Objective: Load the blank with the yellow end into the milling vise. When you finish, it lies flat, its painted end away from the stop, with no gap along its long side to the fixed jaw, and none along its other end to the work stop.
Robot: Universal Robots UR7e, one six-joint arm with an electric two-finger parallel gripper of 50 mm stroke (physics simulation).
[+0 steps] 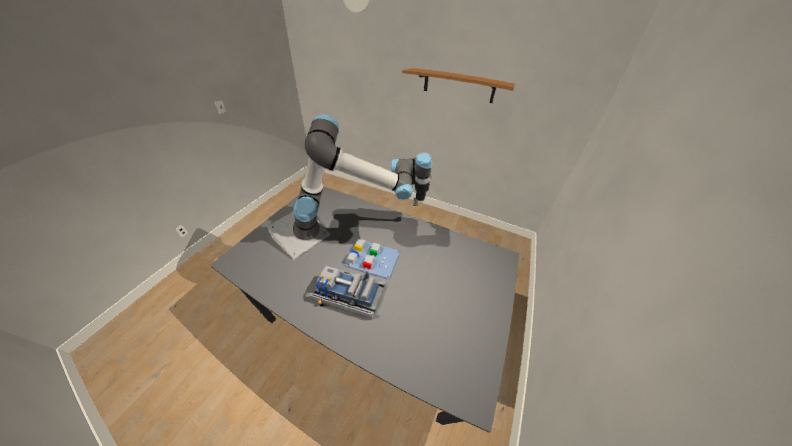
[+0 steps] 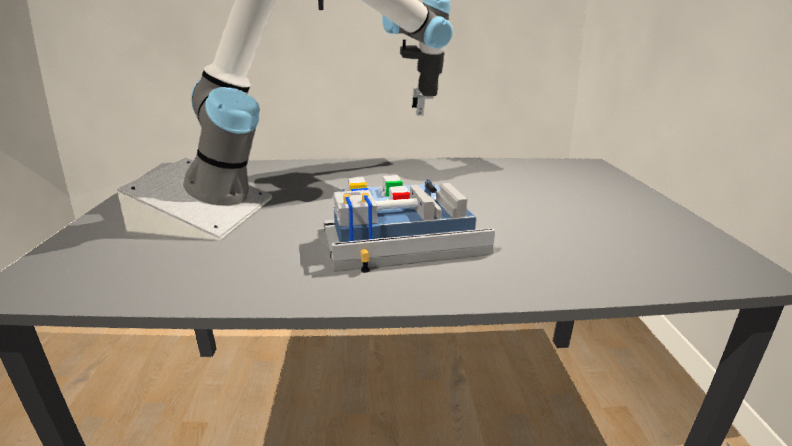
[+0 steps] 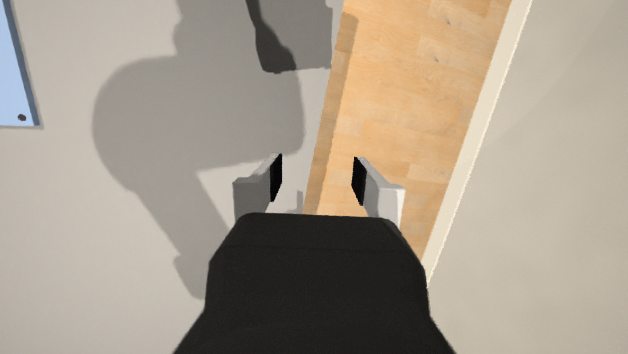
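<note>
The blank with the yellow end (image 1: 359,245) (image 2: 358,184) is on the blue board (image 1: 390,267) (image 3: 12,85), at the board's far left corner, with its yellow part showing. The milling vise (image 1: 343,299) (image 2: 404,226) stands in front of the board. Its two light grey jaws, one of them at the right end (image 1: 367,288) (image 2: 453,200), stand upright with a gap between them. A small dark part (image 2: 430,186) shows behind the gap; I cannot tell whether it is the work stop. My gripper (image 1: 415,202) (image 2: 419,103) (image 3: 317,170) is open and empty, high above the table's back edge, behind and right of the board.
Blanks with a green end (image 1: 374,249) (image 2: 392,185) and a red end (image 1: 368,262) (image 2: 400,193) are on the board, with another pale block (image 1: 351,258). A grey rail (image 2: 415,243) runs along the vise's front, with blue hoses (image 2: 370,218) at left. A wooden shelf (image 1: 457,78) hangs on the wall.
</note>
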